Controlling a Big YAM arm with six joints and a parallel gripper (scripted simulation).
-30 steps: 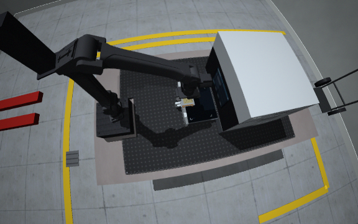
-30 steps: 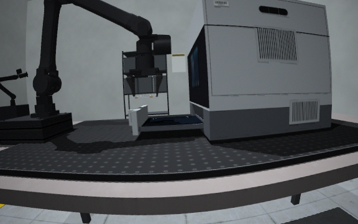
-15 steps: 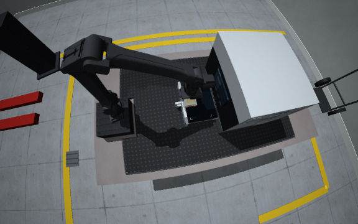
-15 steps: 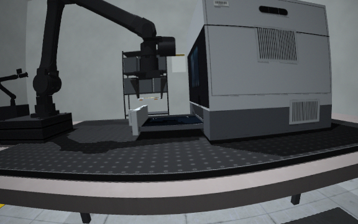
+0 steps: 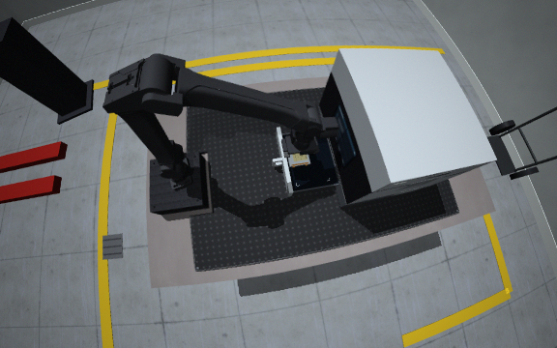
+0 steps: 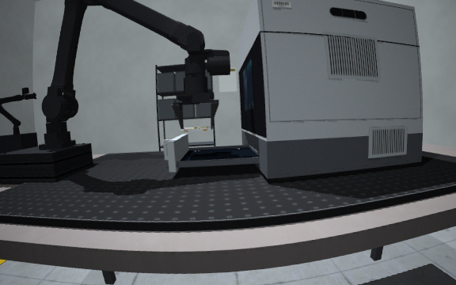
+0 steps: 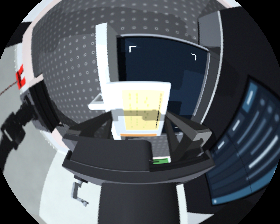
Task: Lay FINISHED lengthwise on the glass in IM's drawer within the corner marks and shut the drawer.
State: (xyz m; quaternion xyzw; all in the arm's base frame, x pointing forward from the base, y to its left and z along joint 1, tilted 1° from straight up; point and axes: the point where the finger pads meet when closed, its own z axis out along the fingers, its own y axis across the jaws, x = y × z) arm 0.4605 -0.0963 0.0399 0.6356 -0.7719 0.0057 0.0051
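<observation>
Right now the drawer is 60 mm ahead of my hand, 10 mm to the right of it and 60 mm below it. Round my hand: finished cassette: 10 mm to the right.
</observation>
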